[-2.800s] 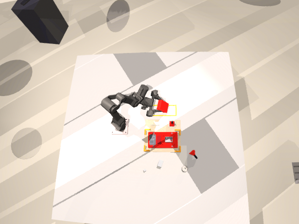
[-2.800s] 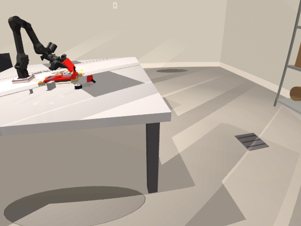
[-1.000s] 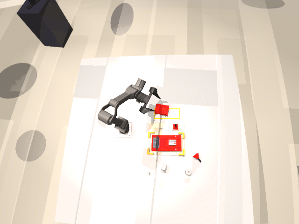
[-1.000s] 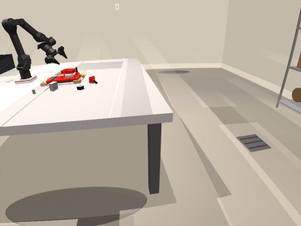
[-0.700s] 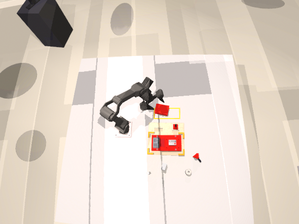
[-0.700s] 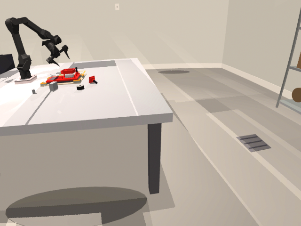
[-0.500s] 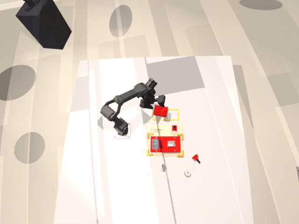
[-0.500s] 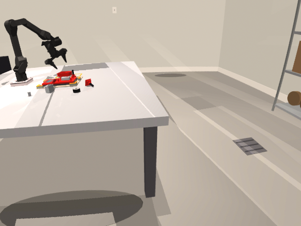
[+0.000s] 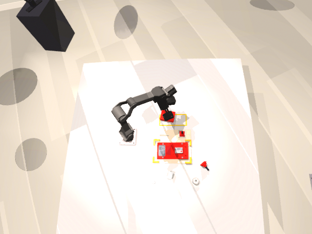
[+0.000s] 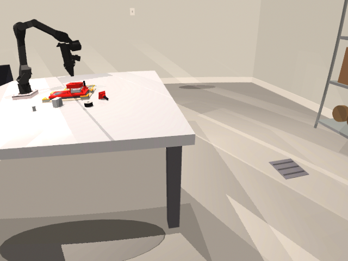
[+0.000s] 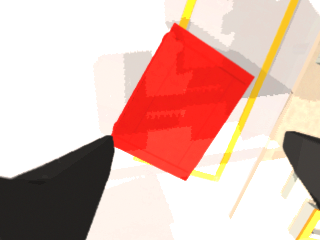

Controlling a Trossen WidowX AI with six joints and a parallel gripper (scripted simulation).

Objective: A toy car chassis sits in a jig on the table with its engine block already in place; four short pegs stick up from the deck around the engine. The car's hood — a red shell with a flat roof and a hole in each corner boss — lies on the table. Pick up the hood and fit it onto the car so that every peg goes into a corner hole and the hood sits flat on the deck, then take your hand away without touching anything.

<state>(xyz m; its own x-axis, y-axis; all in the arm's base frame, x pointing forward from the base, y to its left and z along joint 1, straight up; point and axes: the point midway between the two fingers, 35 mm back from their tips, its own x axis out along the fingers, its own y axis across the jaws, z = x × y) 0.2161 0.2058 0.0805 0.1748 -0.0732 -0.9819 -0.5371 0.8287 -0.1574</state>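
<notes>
Now: gripper tip 1 cm short of the red hood and 6 cm above it. The rest, counted from my gripper tip: grey engine block (12 cm ahead, 22 cm to the right, 5 cm below).
</notes>
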